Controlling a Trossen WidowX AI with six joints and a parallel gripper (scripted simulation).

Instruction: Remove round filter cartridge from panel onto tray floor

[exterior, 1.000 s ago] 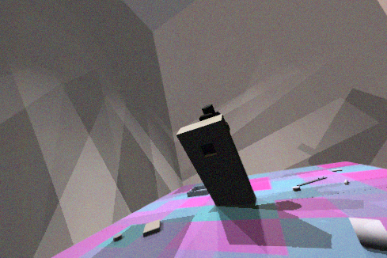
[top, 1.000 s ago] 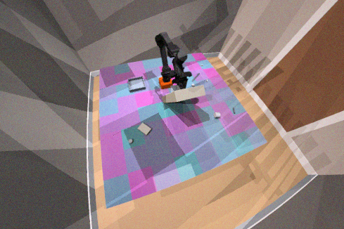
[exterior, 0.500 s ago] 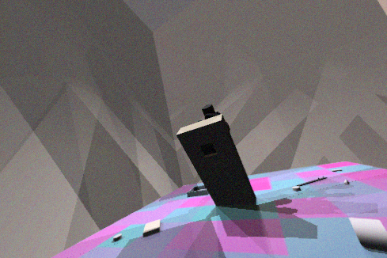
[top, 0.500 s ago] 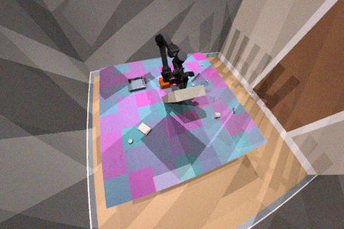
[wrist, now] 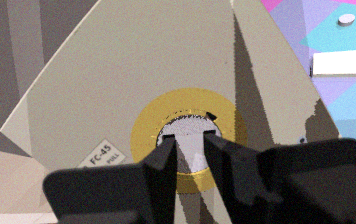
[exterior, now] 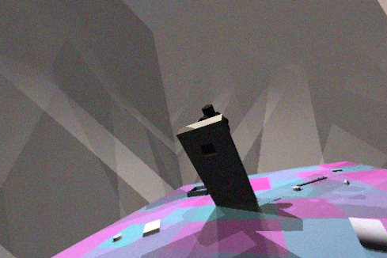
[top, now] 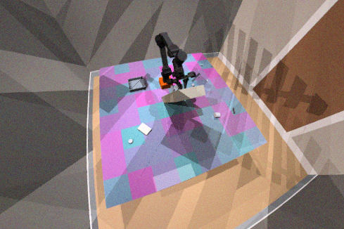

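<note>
The round filter cartridge is 1 cm below my gripper tip and 1 cm ahead of it. Round my gripper tip: flat white block: 30 cm to the right, 28 cm below, 7 cm ahead; grey framed dish: 41 cm behind, 29 cm to the right, 27 cm below.
</note>
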